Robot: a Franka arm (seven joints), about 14 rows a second.
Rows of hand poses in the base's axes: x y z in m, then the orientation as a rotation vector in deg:
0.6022, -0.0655, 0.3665, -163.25, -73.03, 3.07
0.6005, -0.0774, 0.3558, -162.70, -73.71, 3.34
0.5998, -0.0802, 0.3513, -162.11, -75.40, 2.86
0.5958, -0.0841, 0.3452, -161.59, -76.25, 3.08
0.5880, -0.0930, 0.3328, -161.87, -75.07, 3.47
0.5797, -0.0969, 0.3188, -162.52, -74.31, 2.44
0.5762, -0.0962, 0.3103, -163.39, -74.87, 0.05
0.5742, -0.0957, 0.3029, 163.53, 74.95, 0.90
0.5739, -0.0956, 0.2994, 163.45, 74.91, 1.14
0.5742, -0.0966, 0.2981, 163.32, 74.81, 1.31
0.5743, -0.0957, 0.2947, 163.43, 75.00, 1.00
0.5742, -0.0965, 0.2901, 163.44, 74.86, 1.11
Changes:
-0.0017, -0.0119, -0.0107, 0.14, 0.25, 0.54
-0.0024, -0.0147, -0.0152, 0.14, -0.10, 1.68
-0.0064, -0.0186, -0.0213, 0.19, 0.07, 2.32
-0.0142, -0.0275, -0.0337, 0.29, 0.40, 1.55
-0.0225, -0.0314, -0.0477, 0.32, -0.31, 0.93
-0.0260, -0.0307, -0.0562, 0.03, -2.12, 1.03
-0.0280, -0.0302, -0.0636, -0.08, -2.83, 1.04
-0.0283, -0.0301, -0.0671, -0.09, -3.00, 1.04
-0.0280, -0.0311, -0.0684, -0.20, -3.17, 1.02
-0.0279, -0.0302, -0.0718, -0.11, -2.92, 1.10
-0.0280, -0.0310, -0.0764, -0.13, -3.00, 1.01

